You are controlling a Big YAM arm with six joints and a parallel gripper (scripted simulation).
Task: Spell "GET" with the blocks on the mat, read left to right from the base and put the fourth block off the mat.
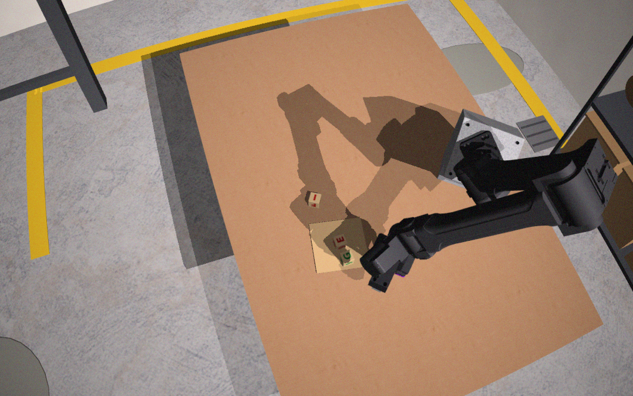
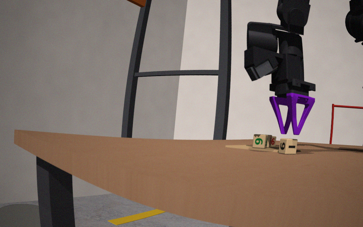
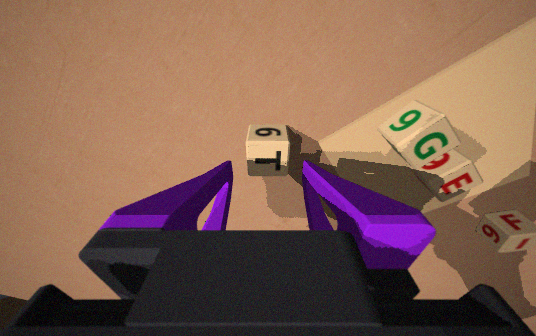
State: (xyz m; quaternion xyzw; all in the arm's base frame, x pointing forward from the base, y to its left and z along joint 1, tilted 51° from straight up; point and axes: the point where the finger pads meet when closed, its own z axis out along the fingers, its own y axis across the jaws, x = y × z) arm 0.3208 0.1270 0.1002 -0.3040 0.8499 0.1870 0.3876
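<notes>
Now: the E block 10 cm ahead of my hand, 10 cm to the right of it and 3 cm below it. The rest, counted from my hand: G block (9 cm ahead, 5 cm to the right, 3 cm below); then square mat (10 cm ahead, 10 cm to the right, 4 cm below).
</notes>
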